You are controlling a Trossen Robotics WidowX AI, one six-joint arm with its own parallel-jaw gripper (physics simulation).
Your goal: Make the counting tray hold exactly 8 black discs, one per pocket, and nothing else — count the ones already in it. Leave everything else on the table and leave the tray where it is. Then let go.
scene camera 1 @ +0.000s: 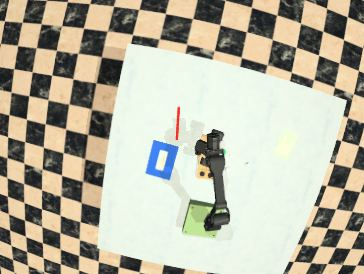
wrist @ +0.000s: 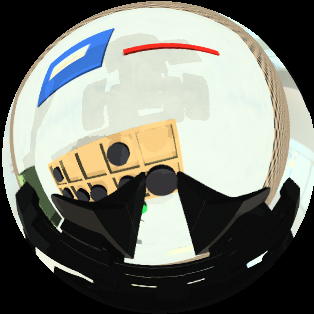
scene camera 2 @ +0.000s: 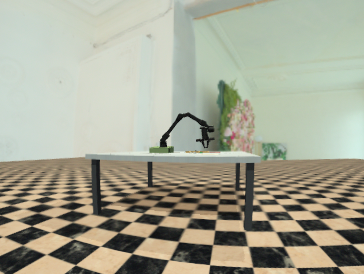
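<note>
My gripper (scene camera 2: 206, 145) (wrist: 160, 175) is shut on a black disc (wrist: 161, 183), held above the near-row end pocket of the tan counting tray (scene camera 1: 199, 169) (wrist: 156, 142). That pocket's inside is hidden. In the wrist view the far row has a disc (wrist: 118, 153) beside the empty end pocket and another disc (wrist: 58, 174) at the other end, with two empty pockets between them. The near row shows several black discs, one (wrist: 98, 192) near its middle; the fingers partly cover this row. The arm covers much of the tray in scene camera 1.
A green disc (scene camera 1: 224, 151) (wrist: 144, 209) lies beside the tray, partly behind a finger in the wrist view. A blue frame (scene camera 1: 151, 160) (wrist: 97, 55) and a red stick (scene camera 1: 178, 123) (wrist: 170, 46) lie across the tray. A pale yellow patch (scene camera 1: 286, 144) and the green arm base (scene camera 1: 192, 227) also show.
</note>
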